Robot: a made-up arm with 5 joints.
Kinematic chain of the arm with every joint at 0, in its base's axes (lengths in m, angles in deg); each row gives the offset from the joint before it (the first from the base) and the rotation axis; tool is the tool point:
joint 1: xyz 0 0 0.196 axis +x
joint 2: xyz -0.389 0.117 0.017 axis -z
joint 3: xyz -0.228 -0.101 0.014 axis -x
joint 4: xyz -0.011 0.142 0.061 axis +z
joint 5: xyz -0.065 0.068 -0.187 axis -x
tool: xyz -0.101 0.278 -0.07
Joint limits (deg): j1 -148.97..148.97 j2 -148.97..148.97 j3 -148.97..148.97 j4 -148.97..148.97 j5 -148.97..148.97
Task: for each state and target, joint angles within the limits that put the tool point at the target. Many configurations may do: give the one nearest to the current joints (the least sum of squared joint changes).
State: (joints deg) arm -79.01 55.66 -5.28 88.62 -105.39
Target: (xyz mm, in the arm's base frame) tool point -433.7 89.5 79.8
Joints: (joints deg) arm -86.73 27.68 19.99 118.80 -148.97
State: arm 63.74 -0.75 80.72 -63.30 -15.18
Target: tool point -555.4 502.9 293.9
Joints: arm 80.34 3.75 63.52 -35.39 -21.38
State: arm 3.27 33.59 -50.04 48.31 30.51
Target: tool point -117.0 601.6 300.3
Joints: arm 13.65 84.91 -61.38 44.51 58.17
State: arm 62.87 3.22 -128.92 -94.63 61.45
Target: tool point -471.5 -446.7 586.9
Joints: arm 79.90 30.81 -116.06 -75.67 66.28
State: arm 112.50 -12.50 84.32 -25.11 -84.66
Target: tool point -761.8 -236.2 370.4
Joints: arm 148.97 -7.68 39.40 -30.23 -103.27
